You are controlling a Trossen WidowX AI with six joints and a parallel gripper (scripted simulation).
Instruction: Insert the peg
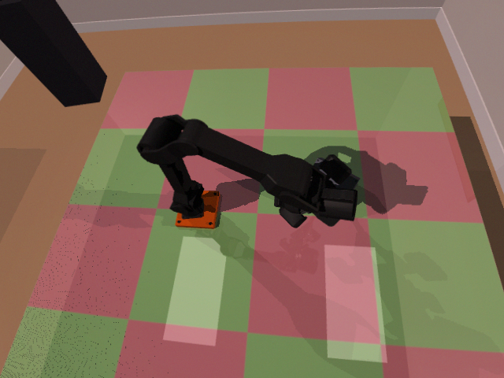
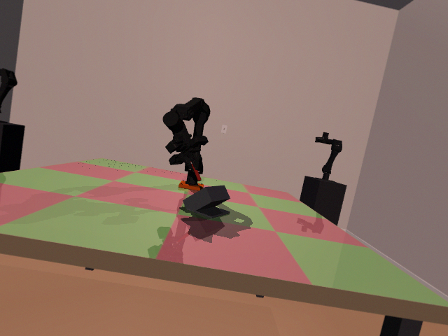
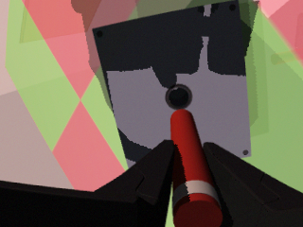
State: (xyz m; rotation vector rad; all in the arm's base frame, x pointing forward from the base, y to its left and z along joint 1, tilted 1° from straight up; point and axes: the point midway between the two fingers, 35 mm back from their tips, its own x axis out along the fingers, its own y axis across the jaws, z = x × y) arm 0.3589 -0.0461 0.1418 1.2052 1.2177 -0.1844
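Now: gripper tip 5 cm short of the grey sloped panel, 5 cm to the right of it and 9 cm above it. The rest, counted from my gripper tip: dark red peg (1 cm behind, 1 cm to the right, 1 cm above).
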